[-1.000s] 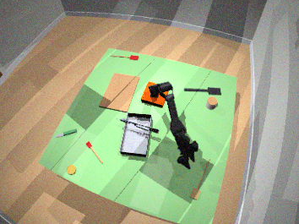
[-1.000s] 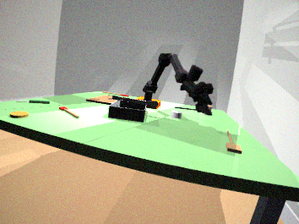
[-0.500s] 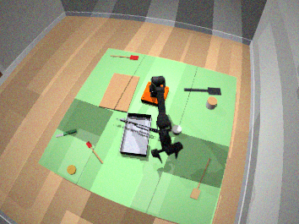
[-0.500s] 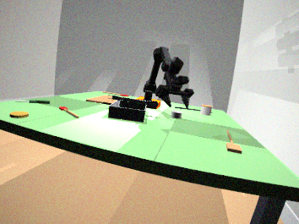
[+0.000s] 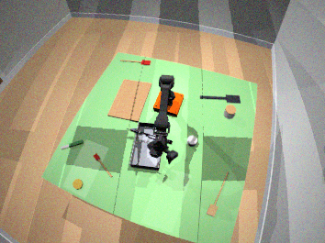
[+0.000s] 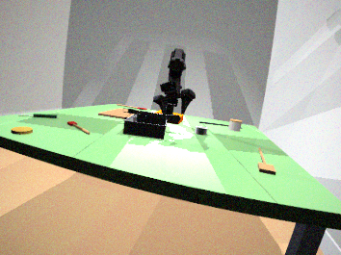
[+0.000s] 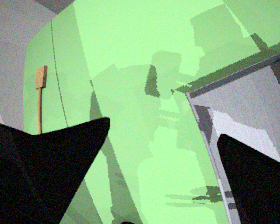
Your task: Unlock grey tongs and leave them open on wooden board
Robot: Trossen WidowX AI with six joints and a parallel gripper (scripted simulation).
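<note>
My gripper tip is now 120 mm past the grey roasting tin, 120 mm to the left of it and 70 mm above it. The rest, counted from my gripper tip: white puck: 200 mm behind, 150 mm to the left, 80 mm below; wooden board: 480 mm behind, 340 mm to the right, 90 mm below; yellow disc: 240 mm ahead, 520 mm to the right, 90 mm below.
</note>
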